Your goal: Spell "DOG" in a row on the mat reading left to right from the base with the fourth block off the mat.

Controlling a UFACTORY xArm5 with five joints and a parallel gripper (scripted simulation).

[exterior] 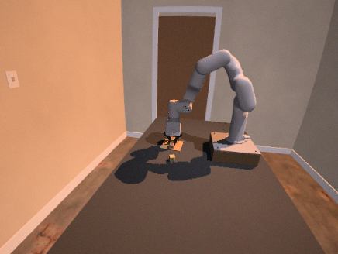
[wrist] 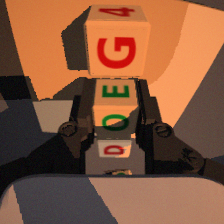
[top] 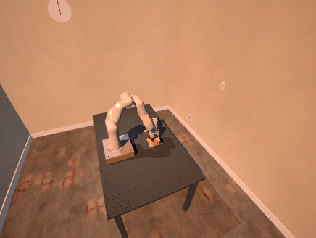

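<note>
Now: hand 3 cm above the orange mat.
</note>
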